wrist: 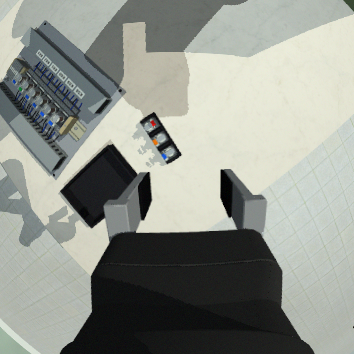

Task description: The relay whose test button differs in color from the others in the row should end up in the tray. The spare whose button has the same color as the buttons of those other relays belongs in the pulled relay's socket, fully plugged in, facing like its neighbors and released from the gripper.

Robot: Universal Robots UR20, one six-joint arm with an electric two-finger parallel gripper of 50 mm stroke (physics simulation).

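Places are measured from the arm's base along level axes (x right, y ahead, z up), in millimetres.
Pixels of known places: gripper, between the fingertips: (pixel 185 184).
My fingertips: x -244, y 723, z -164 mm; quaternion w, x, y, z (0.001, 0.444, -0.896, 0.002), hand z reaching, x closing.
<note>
Ahead of a thing's pixels: the offset from my fingertips to its middle. "spot": to the spot under its first point. Level surfaces: height alone.
A row of clear relays @(dx +274, dy +171, dz -270 mm) (pixel 39 101) sits on the panel at the upper left in the wrist view. Most of their test buttons look blue; the relay with a green button @(dx +334, dy +177, dz -270 mm) (pixel 20 89) is near the row's far left end. A black holder @(spot: dx -13, dy +31, dz -295 mm) (pixel 176 158) near the middle carries three clear spares: a spare with a red button @(dx +70, dy +28, dz -291 mm) (pixel 153 123), a spare with an orange button @(dx +38, dy +32, dz -291 mm) (pixel 159 137) and a spare with a blue button @(dx +6, dy +36, dz -291 mm) (pixel 169 151). The black tray @(dx +45, dy +201, dz -300 mm) (pixel 97 186) looks empty, partly hidden by the left finger. My gripper (pixel 185 184) is open and empty, high above the table.
The grey panel @(spot: dx +176, dy +53, dz -315 mm) (pixel 111 95) has raised wire ducts @(dx +315, dy +92, dz -295 mm) (pixel 70 67) on both sides of the relay row, with labels and blue wires. A tan end block @(dx +194, dy +163, dz -292 mm) (pixel 68 125) stands at the row's near end. The tray lies between the panel and my left finger. Shadows cross the pale table @(dz -318 mm) (pixel 260 110).
</note>
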